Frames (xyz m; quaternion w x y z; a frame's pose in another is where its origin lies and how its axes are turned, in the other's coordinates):
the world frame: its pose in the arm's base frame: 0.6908 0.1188 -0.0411 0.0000 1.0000 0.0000 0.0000
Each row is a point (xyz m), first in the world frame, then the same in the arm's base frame.
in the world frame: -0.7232 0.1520 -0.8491
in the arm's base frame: -0.0324 -0.0332 0.8080
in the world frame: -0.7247 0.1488 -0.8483
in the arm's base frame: -0.0339 -0.0300 0.8072
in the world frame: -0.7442 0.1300 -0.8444
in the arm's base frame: -0.0534 -0.0112 0.8033
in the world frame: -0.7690 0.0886 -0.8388
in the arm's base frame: -0.0782 0.0302 0.7977
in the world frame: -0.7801 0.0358 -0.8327
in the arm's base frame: -0.0893 0.0830 0.7916
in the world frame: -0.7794 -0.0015 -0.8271
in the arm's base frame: -0.0886 0.1203 0.7860
